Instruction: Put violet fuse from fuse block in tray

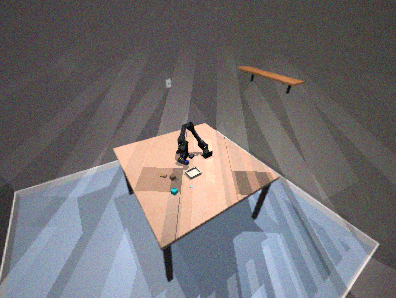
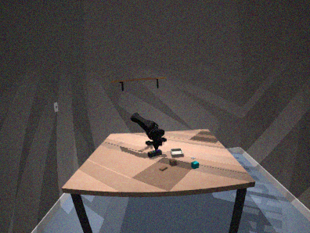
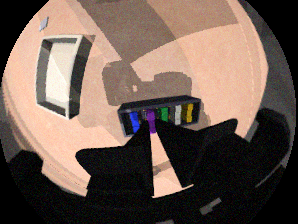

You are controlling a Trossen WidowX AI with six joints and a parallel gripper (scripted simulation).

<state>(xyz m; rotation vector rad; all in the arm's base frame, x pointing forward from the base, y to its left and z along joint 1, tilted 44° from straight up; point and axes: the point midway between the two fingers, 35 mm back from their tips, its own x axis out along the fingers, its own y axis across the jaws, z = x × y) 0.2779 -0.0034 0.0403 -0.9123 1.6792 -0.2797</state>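
Now: gripper tip 20 mm short of the tray, 180 mm to the right of it and 40 mm above it. Also, from my gripper tip: brown box: 230 mm ahead, 110 mm to the left, 20 mm below; then flat tan piece: 280 mm ahead, 30 mm to the left, 40 mm below; then violet fuse: 10 mm below.
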